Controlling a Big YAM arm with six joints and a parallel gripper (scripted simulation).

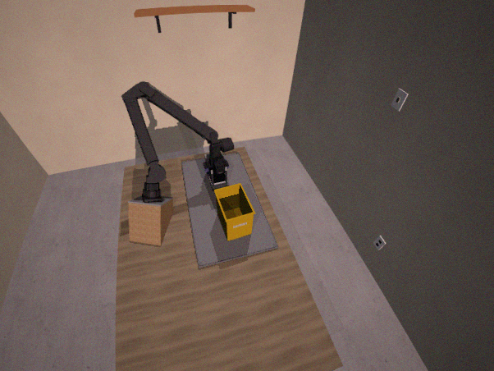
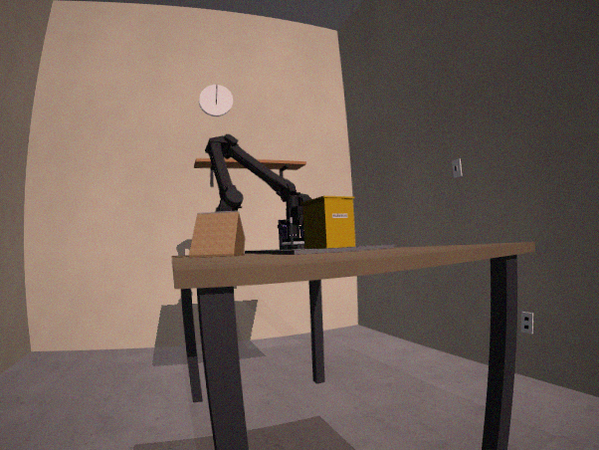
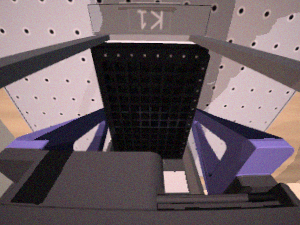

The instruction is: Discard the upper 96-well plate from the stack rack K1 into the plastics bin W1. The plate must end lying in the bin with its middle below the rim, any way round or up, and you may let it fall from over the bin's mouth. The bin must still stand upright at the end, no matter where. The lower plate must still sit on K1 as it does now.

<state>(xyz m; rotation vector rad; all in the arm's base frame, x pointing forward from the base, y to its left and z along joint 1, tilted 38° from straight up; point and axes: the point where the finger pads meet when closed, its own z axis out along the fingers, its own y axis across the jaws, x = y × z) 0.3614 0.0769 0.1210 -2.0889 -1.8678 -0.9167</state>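
Right now the yellow plastics bin W1 is 32 cm to the right of my hand and 5 cm above it. From my hand the other things lie so: black 96-well plate right at my hand.
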